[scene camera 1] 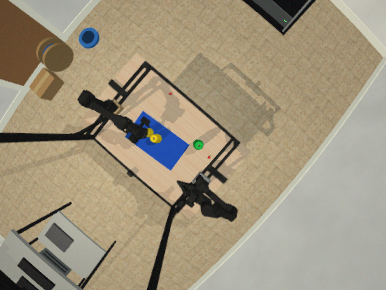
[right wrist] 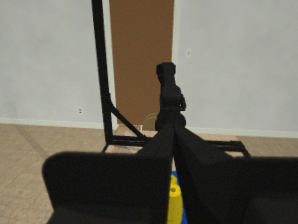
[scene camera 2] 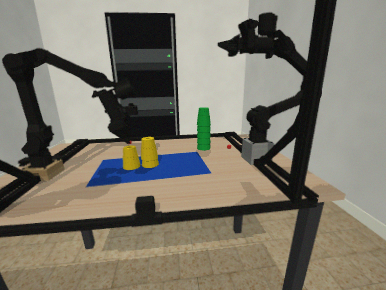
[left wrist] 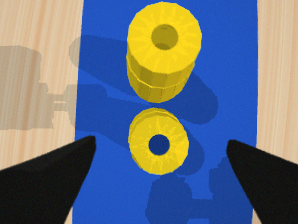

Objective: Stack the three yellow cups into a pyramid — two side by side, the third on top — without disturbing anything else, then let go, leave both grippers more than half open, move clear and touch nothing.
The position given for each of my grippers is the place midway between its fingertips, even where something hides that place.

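Note:
My left gripper [scene camera 2: 130, 140], my right gripper [scene camera 2: 217, 44]. Left gripper [left wrist: 161, 144]. Yellow cup [left wrist: 153, 121]. Another yellow cup [left wrist: 157, 75]. Right gripper [right wrist: 171, 130].

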